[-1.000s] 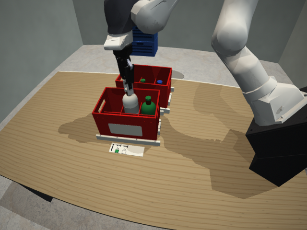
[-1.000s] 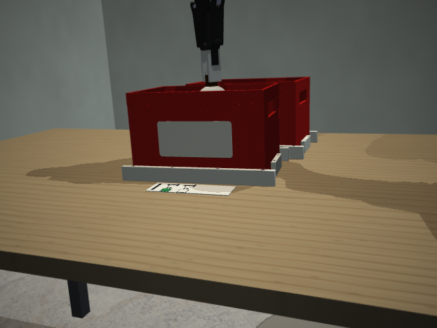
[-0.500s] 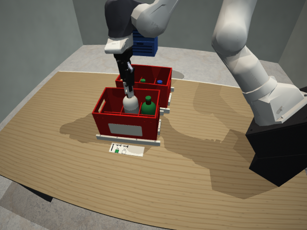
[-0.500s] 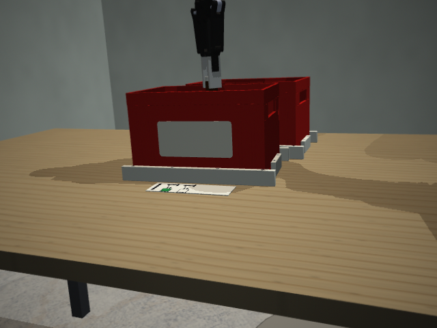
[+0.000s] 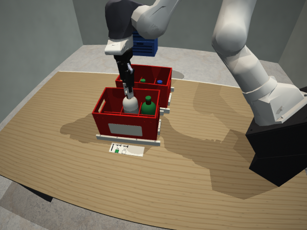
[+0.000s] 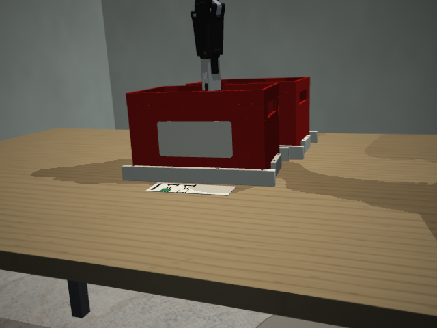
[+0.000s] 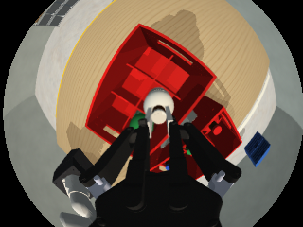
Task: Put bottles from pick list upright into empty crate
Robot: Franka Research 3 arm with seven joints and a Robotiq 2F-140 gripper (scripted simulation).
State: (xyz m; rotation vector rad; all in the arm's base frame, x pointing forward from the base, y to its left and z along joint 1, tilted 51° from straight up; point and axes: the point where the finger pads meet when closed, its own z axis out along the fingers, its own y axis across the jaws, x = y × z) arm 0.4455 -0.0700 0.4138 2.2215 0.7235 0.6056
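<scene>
Right now my hand is 8 cm above the white-label bottle. Round my hand: blue-capped bottle 16 cm behind, 9 cm to the right, 11 cm below; then pick list 5 cm ahead, 18 cm to the left, 20 cm below; then red-capped bottle 16 cm to the right, 11 cm below.
</scene>
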